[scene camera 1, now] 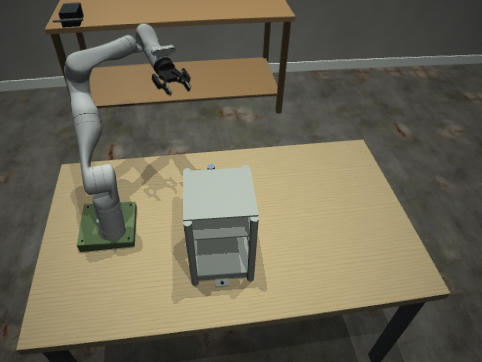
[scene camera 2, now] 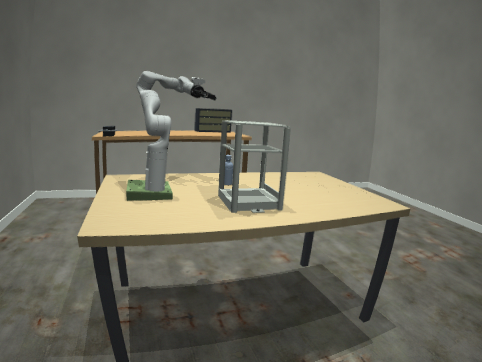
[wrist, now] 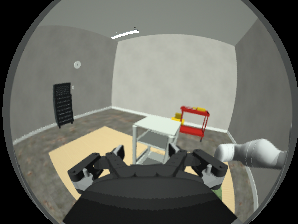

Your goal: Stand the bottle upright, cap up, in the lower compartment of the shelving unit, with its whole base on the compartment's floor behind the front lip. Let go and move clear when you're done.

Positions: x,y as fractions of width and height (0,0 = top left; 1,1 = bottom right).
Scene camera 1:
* my gripper: 0.37,0.26
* grey shelving unit: 0.45,0.54
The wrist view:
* my gripper: 0.49,0.67
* grey shelving unit: 0.57,0.57
